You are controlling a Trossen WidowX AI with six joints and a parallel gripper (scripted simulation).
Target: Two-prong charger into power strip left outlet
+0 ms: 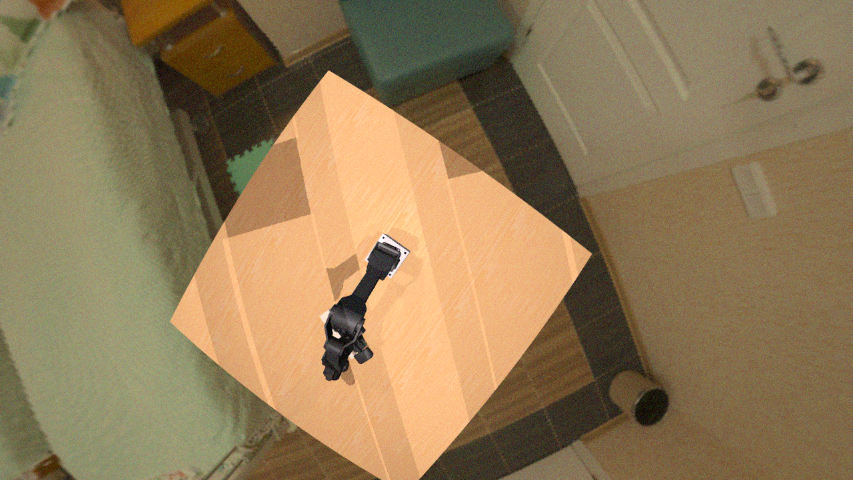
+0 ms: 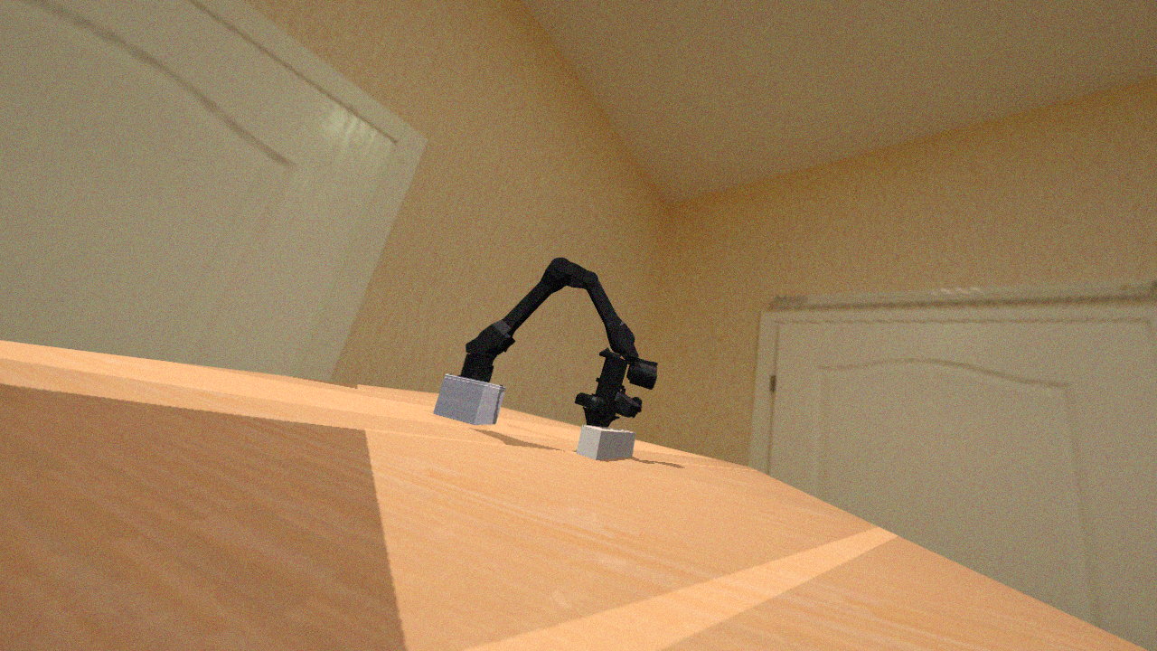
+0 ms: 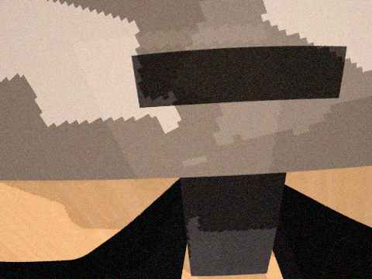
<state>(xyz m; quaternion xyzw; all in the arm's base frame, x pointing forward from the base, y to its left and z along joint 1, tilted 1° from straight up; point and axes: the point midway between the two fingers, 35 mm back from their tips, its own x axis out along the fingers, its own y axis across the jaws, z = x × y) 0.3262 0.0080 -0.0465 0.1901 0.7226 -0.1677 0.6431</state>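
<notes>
My gripper tip is now 2 cm short of the black two-prong charger, 1 cm to the left of it and 1 cm below it.
</notes>
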